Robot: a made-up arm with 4 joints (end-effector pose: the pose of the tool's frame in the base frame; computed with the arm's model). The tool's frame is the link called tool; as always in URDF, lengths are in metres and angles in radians.
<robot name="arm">
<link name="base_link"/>
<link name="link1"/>
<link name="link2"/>
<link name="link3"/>
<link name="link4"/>
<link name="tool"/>
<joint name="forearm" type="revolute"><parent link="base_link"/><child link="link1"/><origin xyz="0 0 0.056" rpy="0 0 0"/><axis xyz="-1 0 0"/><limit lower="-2.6" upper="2.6"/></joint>
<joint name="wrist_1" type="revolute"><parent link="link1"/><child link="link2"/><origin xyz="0.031 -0.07 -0.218" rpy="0 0 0"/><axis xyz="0 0 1"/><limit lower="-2.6" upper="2.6"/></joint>
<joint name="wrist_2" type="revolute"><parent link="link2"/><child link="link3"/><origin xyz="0.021 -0.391 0.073" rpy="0 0 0"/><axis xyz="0 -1 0"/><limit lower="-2.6" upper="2.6"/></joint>
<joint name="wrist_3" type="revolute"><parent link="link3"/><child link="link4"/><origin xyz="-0.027 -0.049 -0.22" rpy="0 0 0"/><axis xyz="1 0 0"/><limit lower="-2.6" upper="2.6"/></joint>
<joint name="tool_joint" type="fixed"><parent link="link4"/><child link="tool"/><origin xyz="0.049 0.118 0.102" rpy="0 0 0"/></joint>
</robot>
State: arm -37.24 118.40 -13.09 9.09
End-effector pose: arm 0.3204 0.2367 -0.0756 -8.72 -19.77 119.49
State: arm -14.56 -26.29 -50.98 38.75
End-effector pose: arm -0.1665 -0.3666 -0.2500 62.07 55.29 -7.53
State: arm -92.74 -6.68 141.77 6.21
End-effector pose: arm 0.0609 0.0678 -0.3507 89.91 -3.54 -141.42
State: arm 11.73 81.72 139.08 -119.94
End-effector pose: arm 0.4731 0.1454 0.1804 62.82 -52.50 -100.30
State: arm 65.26 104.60 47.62 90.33
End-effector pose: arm 0.5280 -0.1066 -0.1856 104.14 16.46 100.20
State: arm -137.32 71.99 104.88 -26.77
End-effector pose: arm 0.3647 0.0355 0.1280 127.47 61.17 -99.48
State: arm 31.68 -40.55 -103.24 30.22
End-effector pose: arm -0.2636 -0.3598 0.1020 -40.77 65.04 -114.35
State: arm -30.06 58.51 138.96 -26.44
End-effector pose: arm 0.3418 -0.1032 0.0033 137.90 -14.25 -113.98
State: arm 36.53 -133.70 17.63 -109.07
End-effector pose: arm -0.3506 -0.2220 -0.3844 -76.16 -40.81 -150.44
